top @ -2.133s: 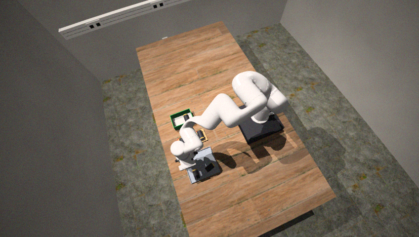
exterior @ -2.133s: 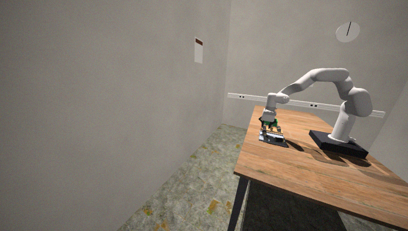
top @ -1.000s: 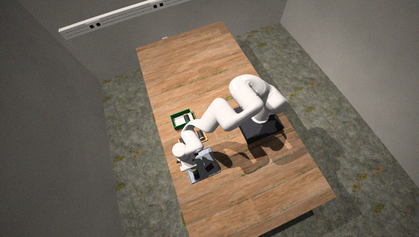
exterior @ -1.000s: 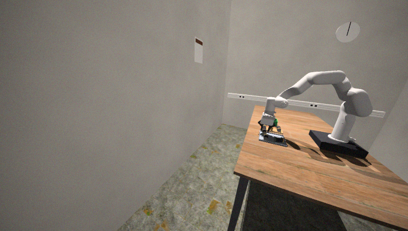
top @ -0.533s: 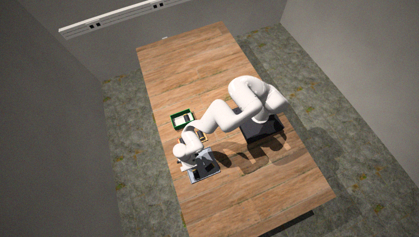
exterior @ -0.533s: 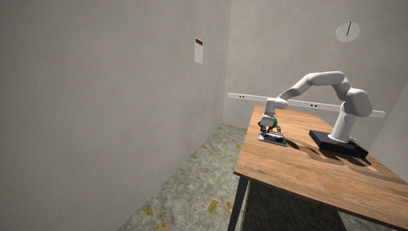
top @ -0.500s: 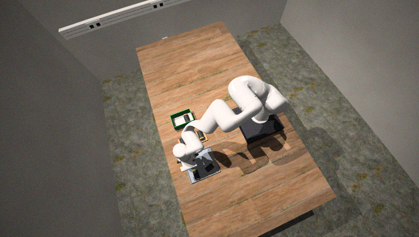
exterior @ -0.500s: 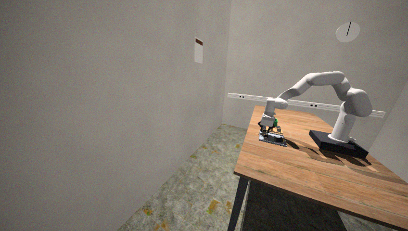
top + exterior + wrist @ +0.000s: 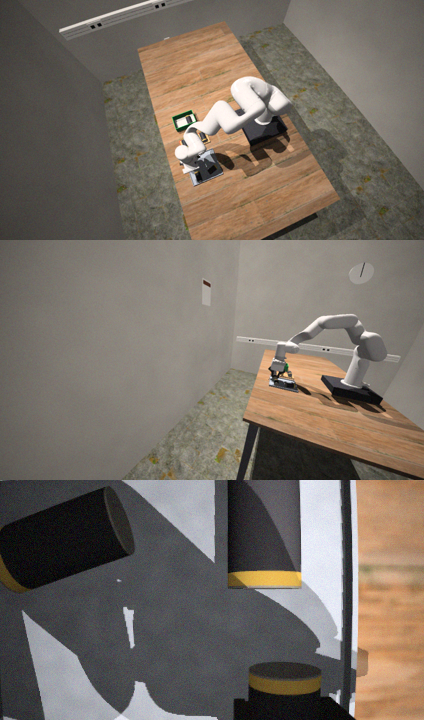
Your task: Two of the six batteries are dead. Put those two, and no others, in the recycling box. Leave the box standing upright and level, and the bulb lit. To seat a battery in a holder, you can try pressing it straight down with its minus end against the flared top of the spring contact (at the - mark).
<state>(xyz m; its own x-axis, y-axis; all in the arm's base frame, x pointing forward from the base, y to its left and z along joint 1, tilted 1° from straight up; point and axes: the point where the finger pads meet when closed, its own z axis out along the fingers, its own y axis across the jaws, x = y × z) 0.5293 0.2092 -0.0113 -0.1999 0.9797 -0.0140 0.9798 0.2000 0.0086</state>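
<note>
Right now my hand is 1 cm short of the green recycling box, 30 cm to the left of it and 2 cm above it. From my hand the other things lie so: grey tray: 7 cm behind, 4 cm to the left, 3 cm below.
</note>
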